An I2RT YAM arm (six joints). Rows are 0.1 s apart.
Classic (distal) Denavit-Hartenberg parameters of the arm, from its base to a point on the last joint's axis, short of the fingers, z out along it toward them. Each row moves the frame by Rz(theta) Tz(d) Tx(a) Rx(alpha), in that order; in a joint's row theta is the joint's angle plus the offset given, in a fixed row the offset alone. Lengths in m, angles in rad.
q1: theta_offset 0  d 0.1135  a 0.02  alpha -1.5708
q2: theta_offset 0  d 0  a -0.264  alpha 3.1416
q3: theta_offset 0.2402  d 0  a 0.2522  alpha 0
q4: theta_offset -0.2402  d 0  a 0.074  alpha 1.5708
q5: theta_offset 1.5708  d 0  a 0  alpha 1.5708
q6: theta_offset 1.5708  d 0.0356  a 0  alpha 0
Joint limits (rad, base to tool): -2.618..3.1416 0..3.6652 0..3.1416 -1.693..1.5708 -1.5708..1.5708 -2.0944..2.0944
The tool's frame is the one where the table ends.
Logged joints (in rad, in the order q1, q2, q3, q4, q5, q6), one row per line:
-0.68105, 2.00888, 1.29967, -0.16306, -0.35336, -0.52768
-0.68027, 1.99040, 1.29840, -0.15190, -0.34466, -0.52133
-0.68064, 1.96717, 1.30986, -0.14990, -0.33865, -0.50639
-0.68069, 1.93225, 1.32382, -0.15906, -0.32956, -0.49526
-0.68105, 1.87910, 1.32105, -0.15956, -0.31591, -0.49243
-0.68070, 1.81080, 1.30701, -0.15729, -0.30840, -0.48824
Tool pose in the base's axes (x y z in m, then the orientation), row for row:
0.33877, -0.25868, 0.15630, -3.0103, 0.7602, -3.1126
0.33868, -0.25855, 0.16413, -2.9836, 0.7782, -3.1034
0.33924, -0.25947, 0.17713, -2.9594, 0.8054, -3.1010
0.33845, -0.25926, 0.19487, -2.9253, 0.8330, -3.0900
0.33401, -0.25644, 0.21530, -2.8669, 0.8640, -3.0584
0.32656, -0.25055, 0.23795, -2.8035, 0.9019, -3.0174
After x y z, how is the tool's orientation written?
As angles about the fixed x, y, z axes (roll, pitch, yaw), in radians.
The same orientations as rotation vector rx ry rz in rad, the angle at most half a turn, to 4 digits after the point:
0.0280, 2.3769, -0.1424
0.0315, 2.3569, -0.1680
0.0433, 2.3279, -0.1924
0.0510, 2.2971, -0.2229
0.0498, 2.2593, -0.2682
0.0451, 2.2125, -0.3094

